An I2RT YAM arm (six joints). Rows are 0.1 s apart.
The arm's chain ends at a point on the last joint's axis. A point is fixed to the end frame.
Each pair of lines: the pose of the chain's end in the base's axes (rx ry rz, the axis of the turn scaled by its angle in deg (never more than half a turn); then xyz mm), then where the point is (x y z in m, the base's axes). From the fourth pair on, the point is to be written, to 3 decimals.
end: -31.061 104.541 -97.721 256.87 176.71 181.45
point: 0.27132 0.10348 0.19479
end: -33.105 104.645 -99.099 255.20 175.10 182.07
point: 0.27000 0.10219 0.19670
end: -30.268 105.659 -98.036 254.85 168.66 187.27
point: 0.26797 0.09507 0.20002
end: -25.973 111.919 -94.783 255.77 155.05 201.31
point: 0.265 0.080 0.207
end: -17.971 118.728 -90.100 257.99 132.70 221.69
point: 0.261 0.057 0.218
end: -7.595 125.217 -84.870 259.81 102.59 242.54
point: 0.255 0.028 0.229
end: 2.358 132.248 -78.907 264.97 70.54 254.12
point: 0.252 0.000 0.231
